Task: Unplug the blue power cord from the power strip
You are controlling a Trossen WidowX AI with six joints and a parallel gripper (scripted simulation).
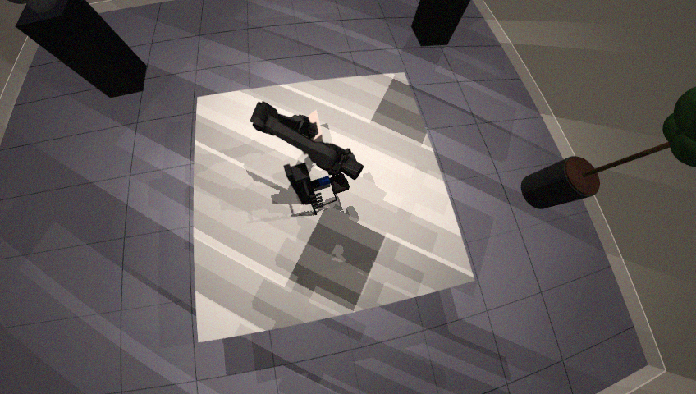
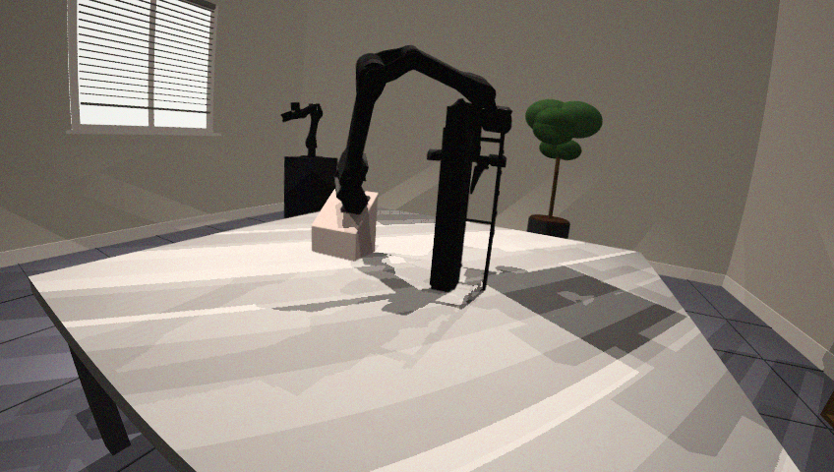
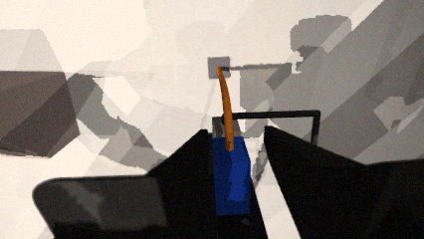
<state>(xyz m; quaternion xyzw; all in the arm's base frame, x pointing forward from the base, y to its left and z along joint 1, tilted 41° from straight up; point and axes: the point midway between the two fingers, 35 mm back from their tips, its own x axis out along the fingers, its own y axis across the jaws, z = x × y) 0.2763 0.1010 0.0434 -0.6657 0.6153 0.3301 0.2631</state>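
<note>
Now: the blue plug 6 cm to the right of my gripper tip, 1 cm below it and 1 cm ahead of it.
</note>
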